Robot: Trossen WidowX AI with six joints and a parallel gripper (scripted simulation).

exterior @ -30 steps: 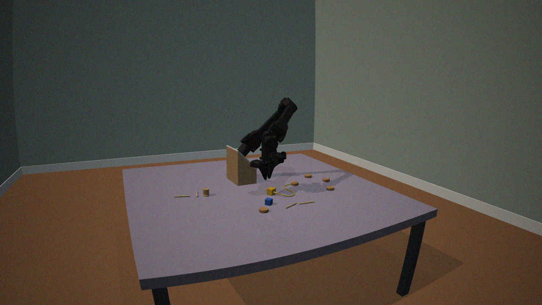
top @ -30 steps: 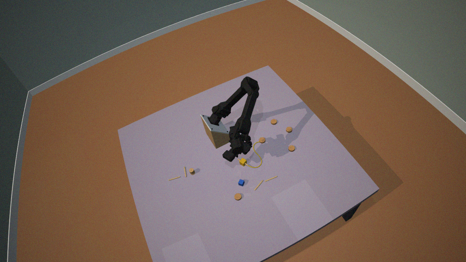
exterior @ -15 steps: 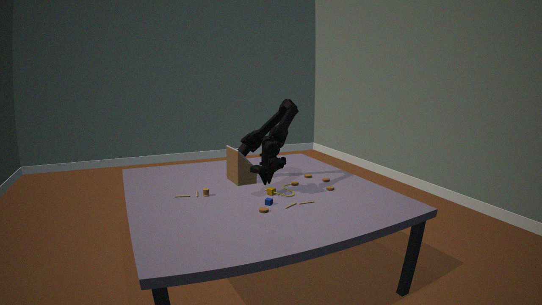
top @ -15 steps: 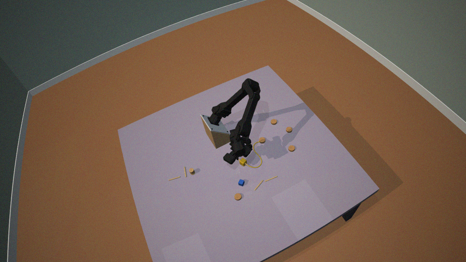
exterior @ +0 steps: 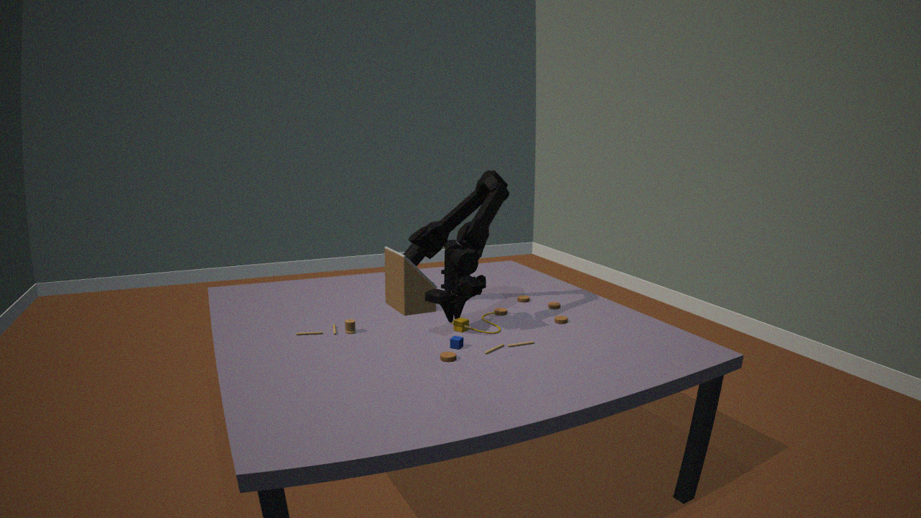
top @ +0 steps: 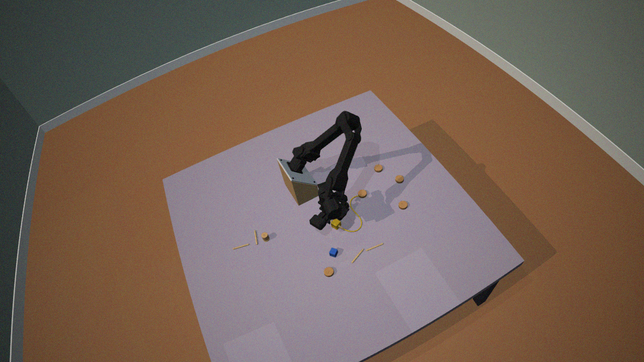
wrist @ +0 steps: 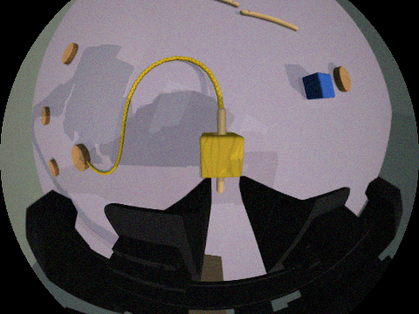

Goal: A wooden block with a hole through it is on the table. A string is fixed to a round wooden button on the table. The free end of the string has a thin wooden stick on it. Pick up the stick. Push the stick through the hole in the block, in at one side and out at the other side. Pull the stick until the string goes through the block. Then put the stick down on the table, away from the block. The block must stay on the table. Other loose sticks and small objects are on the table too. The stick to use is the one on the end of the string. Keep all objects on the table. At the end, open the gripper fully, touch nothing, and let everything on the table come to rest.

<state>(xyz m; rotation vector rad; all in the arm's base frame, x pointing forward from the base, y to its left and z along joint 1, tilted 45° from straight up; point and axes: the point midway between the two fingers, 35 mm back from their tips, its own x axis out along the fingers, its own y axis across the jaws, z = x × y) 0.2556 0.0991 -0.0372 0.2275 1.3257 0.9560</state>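
My gripper tip is now 20 mm short of the yellow block, 10 mm to the right of it and 10 mm above it. Round my gripper tip: blue cube (140 mm ahead, 50 mm to the right, 10 mm below); then round wooden button (70 mm behind, 190 mm to the left, 20 mm below); then thin wooden stick (30 mm ahead, 20 mm to the left, 10 mm below).
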